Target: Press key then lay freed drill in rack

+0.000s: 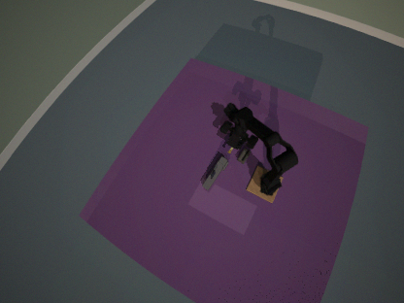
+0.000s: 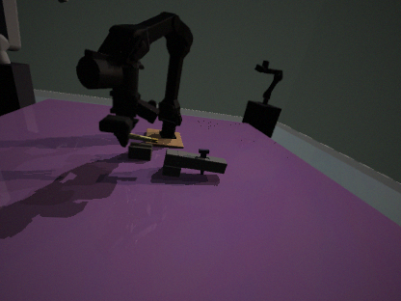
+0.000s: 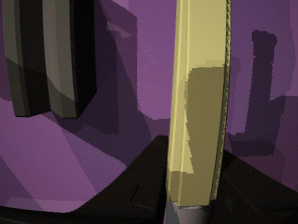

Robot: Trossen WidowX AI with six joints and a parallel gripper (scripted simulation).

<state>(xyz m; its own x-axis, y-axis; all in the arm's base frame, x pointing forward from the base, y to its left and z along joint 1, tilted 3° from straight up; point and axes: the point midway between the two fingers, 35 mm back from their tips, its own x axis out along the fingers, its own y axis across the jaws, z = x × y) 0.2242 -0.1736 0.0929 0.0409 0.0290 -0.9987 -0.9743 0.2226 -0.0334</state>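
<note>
Now: the rack 60 mm behind my gripper tip, 50 mm to the left of it and 50 mm below it. The rest, counted from my gripper tip: key 60 mm ahead, 220 mm to the left, 10 mm below; drill 10 mm ahead, 40 mm to the left, 30 mm above; block 50 mm ahead, 190 mm to the left, 30 mm below.
</note>
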